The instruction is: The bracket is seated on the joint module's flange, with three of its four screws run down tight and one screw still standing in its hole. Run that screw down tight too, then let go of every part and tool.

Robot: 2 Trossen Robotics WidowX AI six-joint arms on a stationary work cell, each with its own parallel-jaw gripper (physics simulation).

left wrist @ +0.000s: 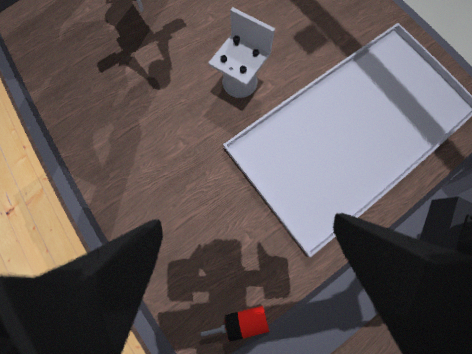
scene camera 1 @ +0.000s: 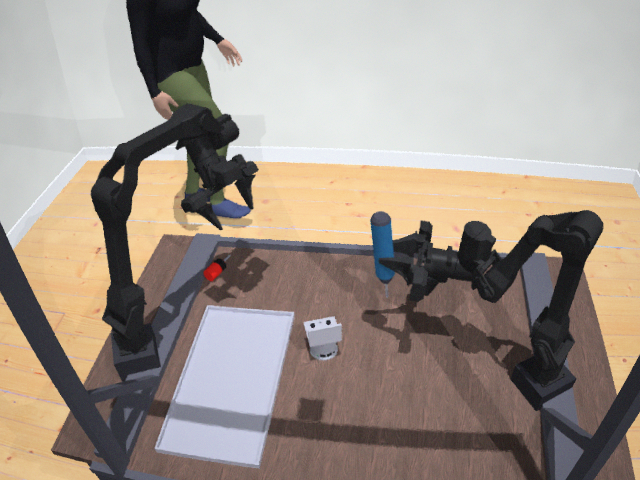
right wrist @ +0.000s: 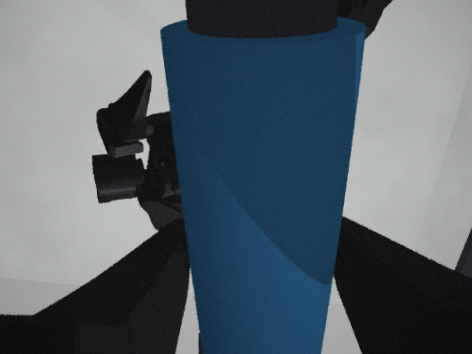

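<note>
The pale bracket (scene camera 1: 324, 332) (left wrist: 252, 32) sits on the round joint module (scene camera 1: 324, 352) (left wrist: 240, 86), upright near the table's middle. Several black screw heads show on its plate in the left wrist view; which one stands higher I cannot tell. My right gripper (scene camera 1: 386, 253) (right wrist: 259, 231) is shut on the blue screwdriver (scene camera 1: 382, 240) (right wrist: 265, 150) and holds it nearly upright, bit down, above the table, to the right of and behind the bracket. The bit is clear of the bracket. My left gripper (scene camera 1: 236, 217) (left wrist: 249, 225) is open and empty, high over the back left.
A white tray (scene camera 1: 232, 361) (left wrist: 325, 150) lies to the left of the bracket. A red and black tool (scene camera 1: 212, 270) (left wrist: 252, 322) with a grey shaft lies near the back left table edge. A person (scene camera 1: 175, 41) stands behind the table. Dark frame posts rise at the front corners.
</note>
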